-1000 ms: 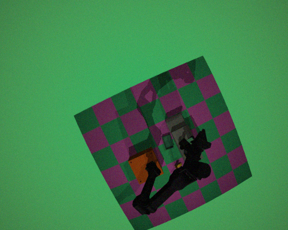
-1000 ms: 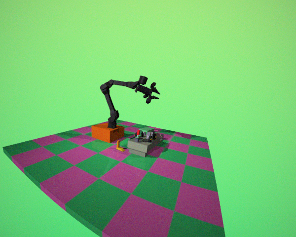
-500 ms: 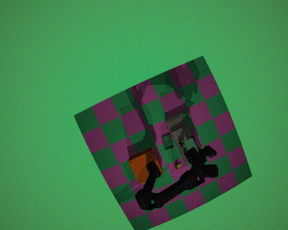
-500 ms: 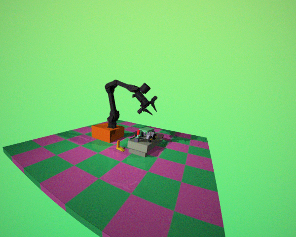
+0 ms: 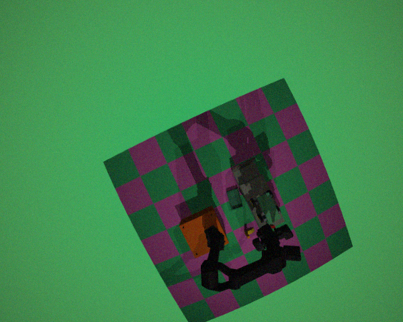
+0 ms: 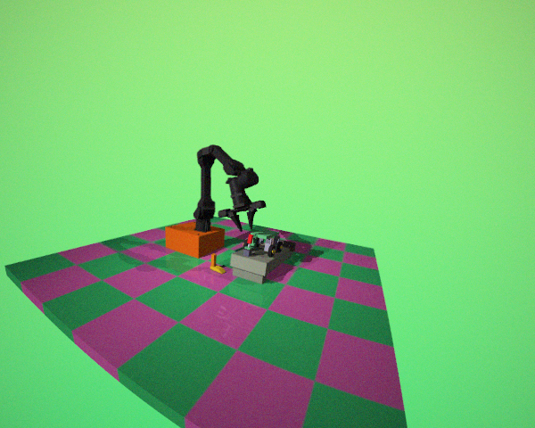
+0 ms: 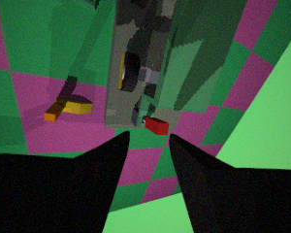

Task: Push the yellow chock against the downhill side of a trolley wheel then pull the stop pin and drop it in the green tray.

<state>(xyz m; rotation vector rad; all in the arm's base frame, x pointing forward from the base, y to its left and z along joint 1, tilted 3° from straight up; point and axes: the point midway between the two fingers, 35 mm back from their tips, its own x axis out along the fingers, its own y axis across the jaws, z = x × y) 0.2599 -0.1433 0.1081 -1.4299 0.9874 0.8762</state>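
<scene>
My gripper tip is now 5 cm above the red-headed stop pin, 2 cm short of it and 1 cm to the left of it. Also, from my gripper tip: grey ramp: 13 cm below, 9 cm to the left, 6 cm ahead; then trolley: 9 cm to the left, 7 cm below, 6 cm ahead; then yellow chock: 16 cm below, 10 cm behind, 3 cm to the right.
</scene>
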